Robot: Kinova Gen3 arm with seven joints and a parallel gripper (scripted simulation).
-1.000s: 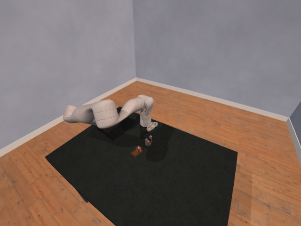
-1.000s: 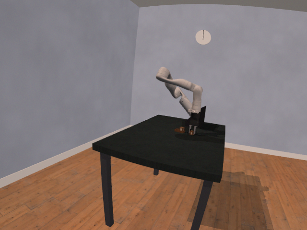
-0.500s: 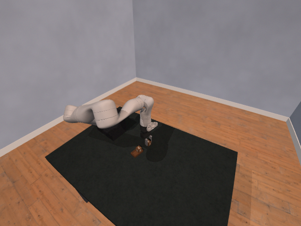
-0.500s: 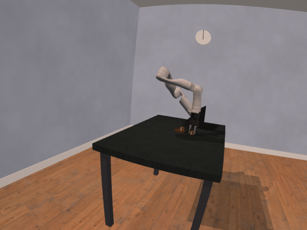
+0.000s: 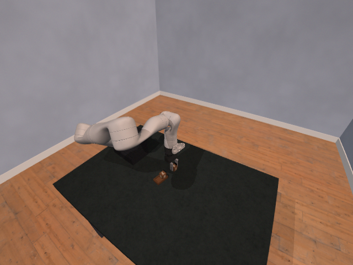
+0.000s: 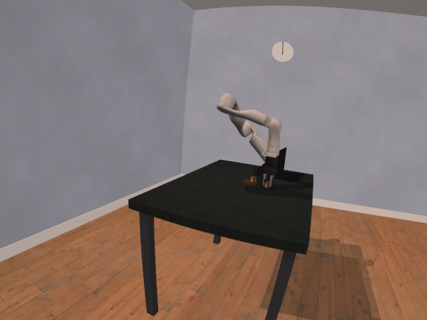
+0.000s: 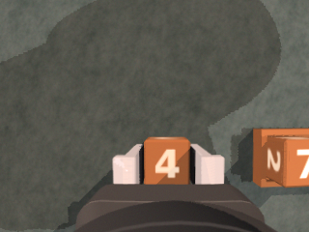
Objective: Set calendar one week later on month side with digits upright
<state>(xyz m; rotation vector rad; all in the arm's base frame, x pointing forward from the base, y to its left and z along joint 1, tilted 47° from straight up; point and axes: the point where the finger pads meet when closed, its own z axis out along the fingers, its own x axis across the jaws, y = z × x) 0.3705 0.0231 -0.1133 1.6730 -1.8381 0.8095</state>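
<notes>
Now: the orange cube 10 mm below my hand. The rest, counted from my hand: orange-brown tray 110 mm to the right, 20 mm below, 10 mm behind.
</notes>
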